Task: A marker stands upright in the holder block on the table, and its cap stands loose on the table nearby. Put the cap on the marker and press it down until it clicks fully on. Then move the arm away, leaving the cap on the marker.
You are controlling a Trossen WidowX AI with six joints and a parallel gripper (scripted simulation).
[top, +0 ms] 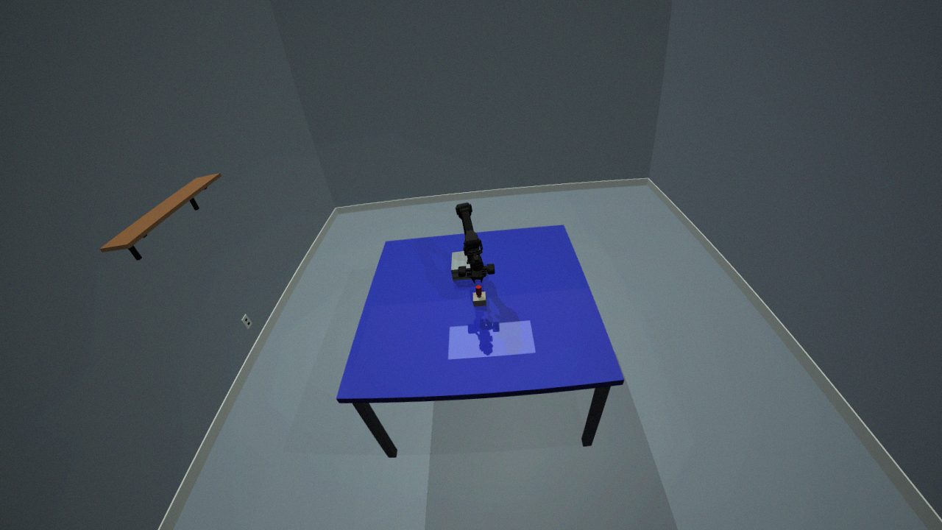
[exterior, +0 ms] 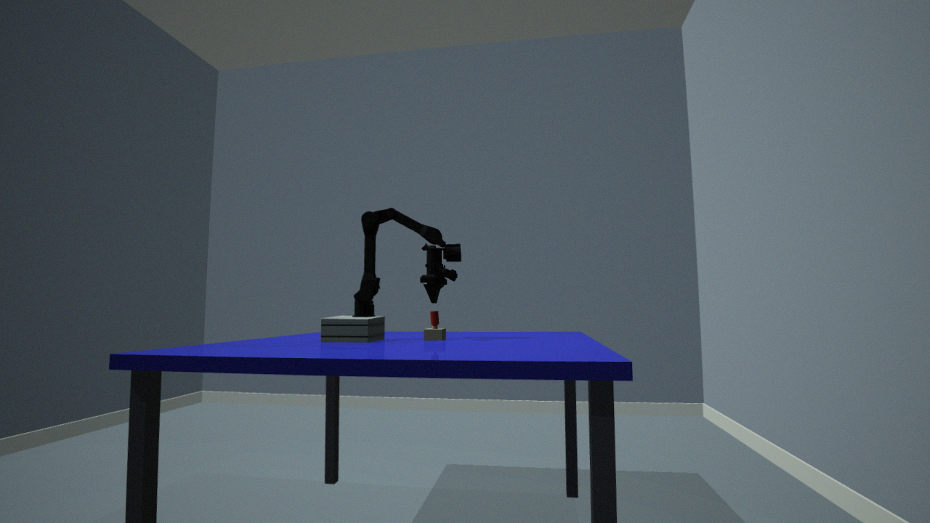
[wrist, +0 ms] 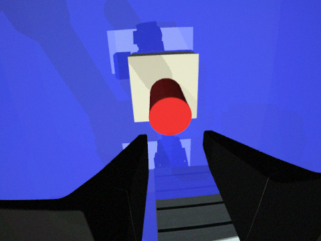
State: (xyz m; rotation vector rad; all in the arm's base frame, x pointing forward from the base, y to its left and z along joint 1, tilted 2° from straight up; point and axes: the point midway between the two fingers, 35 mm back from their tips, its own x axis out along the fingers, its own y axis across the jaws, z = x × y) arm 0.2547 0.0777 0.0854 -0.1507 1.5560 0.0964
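Now: the red cap 5 cm below my gripper tip. Also, from my gripper tip: holder block 12 cm below.
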